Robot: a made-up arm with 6 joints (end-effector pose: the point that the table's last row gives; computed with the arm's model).
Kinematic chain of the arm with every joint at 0, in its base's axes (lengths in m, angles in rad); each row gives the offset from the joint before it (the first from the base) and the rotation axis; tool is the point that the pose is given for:
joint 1: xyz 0 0 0.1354 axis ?
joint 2: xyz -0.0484 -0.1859 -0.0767 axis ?
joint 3: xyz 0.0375 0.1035 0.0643 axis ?
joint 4: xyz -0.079 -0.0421 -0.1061 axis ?
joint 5: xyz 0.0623 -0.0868 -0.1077 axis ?
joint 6: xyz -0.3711 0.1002 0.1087 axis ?
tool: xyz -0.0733 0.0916 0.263
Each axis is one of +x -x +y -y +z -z.
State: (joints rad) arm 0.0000 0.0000 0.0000 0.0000 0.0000 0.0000
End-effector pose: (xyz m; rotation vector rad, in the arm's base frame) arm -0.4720 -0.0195 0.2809 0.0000 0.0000 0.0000
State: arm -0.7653 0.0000 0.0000 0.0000 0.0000 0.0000
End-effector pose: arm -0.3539 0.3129 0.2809 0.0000 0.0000 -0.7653
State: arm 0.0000 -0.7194 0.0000 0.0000 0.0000 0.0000
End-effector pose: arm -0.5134 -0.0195 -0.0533 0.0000 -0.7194 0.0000
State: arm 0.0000 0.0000 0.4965 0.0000 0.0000 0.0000
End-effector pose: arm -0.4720 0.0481 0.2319 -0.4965 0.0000 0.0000
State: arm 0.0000 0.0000 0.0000 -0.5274 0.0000 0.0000
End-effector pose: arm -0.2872 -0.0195 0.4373 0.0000 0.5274 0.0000
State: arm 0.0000 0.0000 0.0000 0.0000 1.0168 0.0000
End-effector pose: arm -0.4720 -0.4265 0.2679 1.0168 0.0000 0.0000
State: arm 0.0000 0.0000 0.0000 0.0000 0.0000 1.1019
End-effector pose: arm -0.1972 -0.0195 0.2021 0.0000 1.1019 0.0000
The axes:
joint 1: +z
joint 2: +y
joint 3: -x
joint 4: -y
joint 5: +x
joint 6: +y

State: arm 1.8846 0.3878 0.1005 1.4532 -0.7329 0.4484
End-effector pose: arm -0.0536 -0.3089 -0.1940 0.1523 -0.9286 1.3089
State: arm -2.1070 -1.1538 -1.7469 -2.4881 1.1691 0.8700
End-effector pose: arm -0.0119 -0.3108 0.1382 1.8554 1.2261 0.1535
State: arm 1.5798 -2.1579 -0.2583 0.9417 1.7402 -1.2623
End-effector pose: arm 0.2077 0.6341 -0.0090 -1.5292 -0.1830 -0.3105
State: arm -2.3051 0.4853 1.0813 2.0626 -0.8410 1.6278
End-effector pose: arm -0.0710 0.0596 -0.0601 -0.8671 0.8481 -2.3848
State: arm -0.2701 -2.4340 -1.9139 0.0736 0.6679 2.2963
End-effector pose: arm -0.0470 0.0234 -0.1064 -1.7258 0.1078 1.6606
